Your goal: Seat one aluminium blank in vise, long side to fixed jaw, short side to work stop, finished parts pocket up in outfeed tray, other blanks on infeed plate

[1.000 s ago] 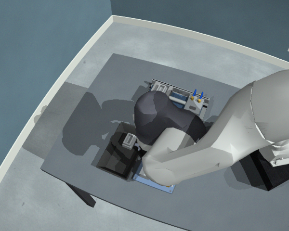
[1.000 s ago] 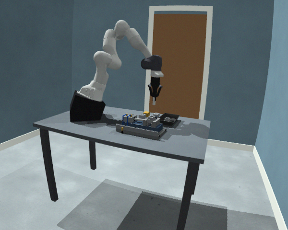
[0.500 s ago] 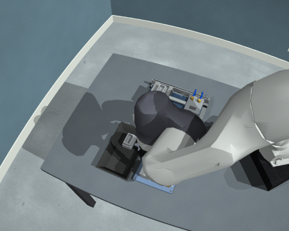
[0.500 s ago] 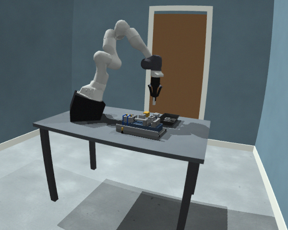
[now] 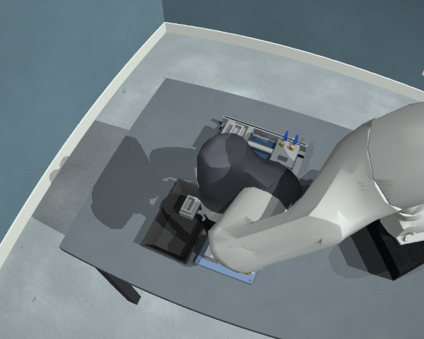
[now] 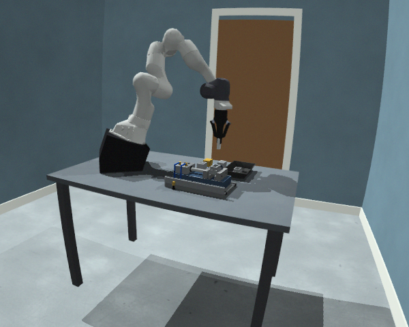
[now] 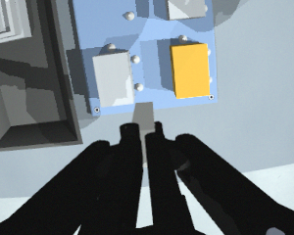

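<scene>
Right now the brass blank is 60 mm behind my hand, 10 mm to the right of it and 120 mm below it. Also, from my hand: blue infeed plate 20 mm behind, 70 mm to the right, 140 mm below; vise hose block 110 mm behind, 350 mm to the right, 70 mm below; moving jaw 20 mm ahead, 380 mm to the right, 70 mm below.
</scene>
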